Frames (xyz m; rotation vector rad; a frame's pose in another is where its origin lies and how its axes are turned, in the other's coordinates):
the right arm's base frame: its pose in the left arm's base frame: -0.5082 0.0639 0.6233 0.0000 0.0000 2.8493
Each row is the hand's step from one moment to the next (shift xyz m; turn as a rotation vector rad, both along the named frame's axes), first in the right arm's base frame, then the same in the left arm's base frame.
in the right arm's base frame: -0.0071 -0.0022 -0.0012 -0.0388 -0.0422 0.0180
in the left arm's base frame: 0.0074 0.0001 -0.0012 0.0493 0.0292 0.0180
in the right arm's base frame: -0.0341 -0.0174 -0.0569 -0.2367 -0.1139 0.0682
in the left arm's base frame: 0.0377 0.0068 -0.0569 0.2595 0.0409 0.0682
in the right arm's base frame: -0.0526 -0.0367 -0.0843 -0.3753 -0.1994 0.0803
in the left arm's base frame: 0.0609 0.0200 -0.0843 0.4168 0.0828 0.0803
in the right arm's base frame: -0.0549 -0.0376 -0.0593 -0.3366 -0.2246 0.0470
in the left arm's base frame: 0.0634 0.0202 -0.0593 0.3870 0.1181 0.0470
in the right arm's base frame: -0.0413 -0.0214 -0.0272 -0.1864 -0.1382 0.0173
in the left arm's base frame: 0.0457 0.0086 -0.0272 0.2183 0.0786 0.0173
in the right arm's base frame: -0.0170 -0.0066 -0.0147 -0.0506 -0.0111 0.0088
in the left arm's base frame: 0.0182 0.0014 -0.0147 0.0517 -0.0040 0.0088
